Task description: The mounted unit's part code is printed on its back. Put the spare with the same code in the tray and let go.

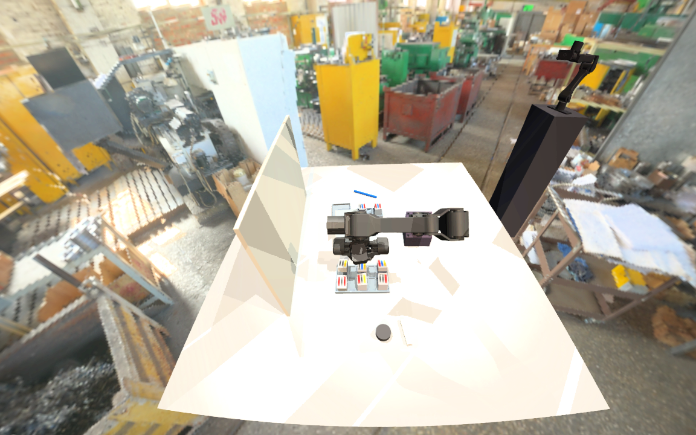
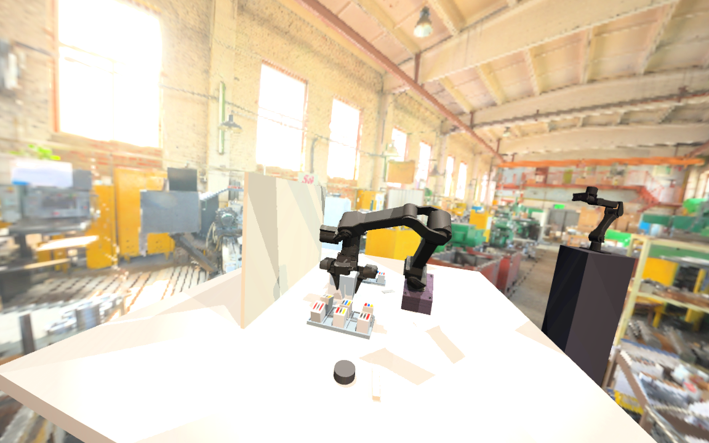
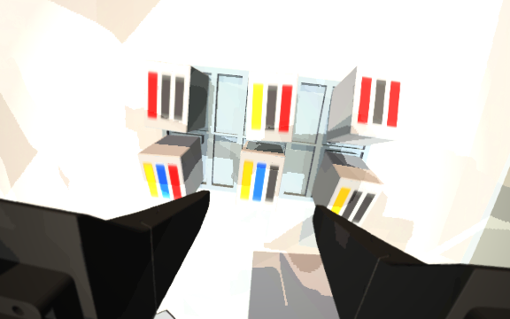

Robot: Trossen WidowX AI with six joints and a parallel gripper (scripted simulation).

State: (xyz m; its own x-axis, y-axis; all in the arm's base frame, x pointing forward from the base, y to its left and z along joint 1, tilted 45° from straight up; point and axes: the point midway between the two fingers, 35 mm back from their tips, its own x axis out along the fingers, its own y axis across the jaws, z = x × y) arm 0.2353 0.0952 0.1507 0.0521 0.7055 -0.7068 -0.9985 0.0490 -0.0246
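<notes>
My gripper tip is 5 cm above the beige spare block. The rest, counted from my gripper tip: mounted unit: 5 cm ahead, 18 cm to the right, 4 cm below; then camouflage panel: 28 cm ahead, 18 cm to the right, 13 cm above; then dark puck: 7 cm behind, 23 cm to the left, 8 cm below.
</notes>
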